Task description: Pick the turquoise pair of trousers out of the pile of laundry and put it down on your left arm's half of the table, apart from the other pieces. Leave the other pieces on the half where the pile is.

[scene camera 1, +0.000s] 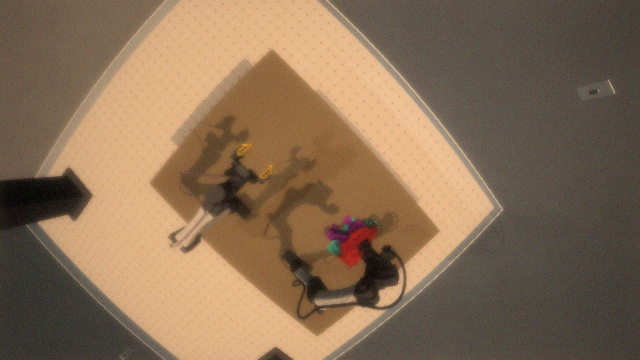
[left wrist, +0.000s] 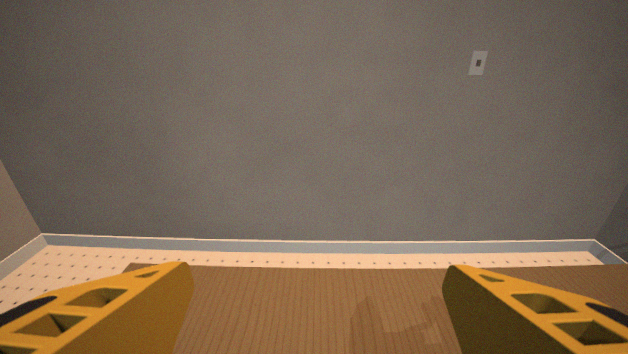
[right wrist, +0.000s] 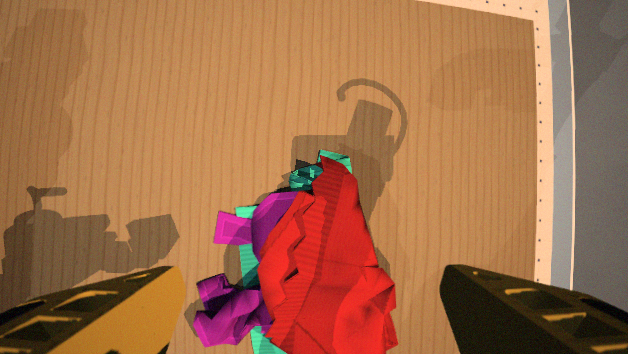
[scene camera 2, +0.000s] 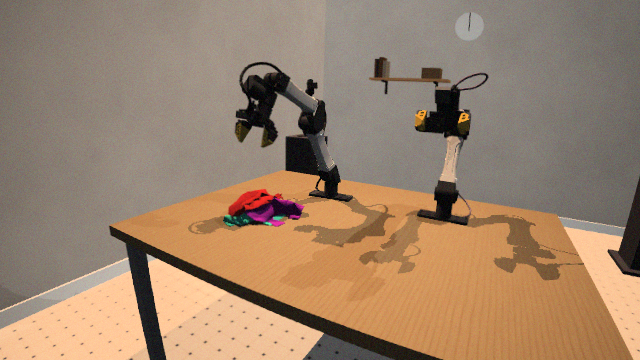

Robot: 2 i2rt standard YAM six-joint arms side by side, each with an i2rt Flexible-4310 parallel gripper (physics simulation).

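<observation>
The turquoise trousers [scene camera 1: 334, 247] [scene camera 2: 238, 220] [right wrist: 248, 264] lie at the bottom of the pile, mostly hidden, with bits showing at its edges. A purple and magenta piece [scene camera 1: 338, 232] [scene camera 2: 265, 212] [right wrist: 232, 312] lies over them. A red piece [scene camera 1: 356, 245] [scene camera 2: 254, 201] [right wrist: 330, 260] lies on top and covers much of both. My right gripper [scene camera 2: 254, 140] [right wrist: 312, 279] is open and empty, pointing down high above the pile; its fingers are hidden in scene camera 1. My left gripper [scene camera 1: 255, 161] [scene camera 2: 442, 121] [left wrist: 317, 276] is open and empty, raised over its own half.
The pile rests on the wooden table [scene camera 1: 280, 90] [scene camera 2: 450, 300] [right wrist: 150, 100], near the right arm's base. Shadows of both arms fall across the table top. A dark stand [scene camera 2: 300, 154] is behind the table, and a wall shelf [scene camera 2: 410, 79] hangs at the back.
</observation>
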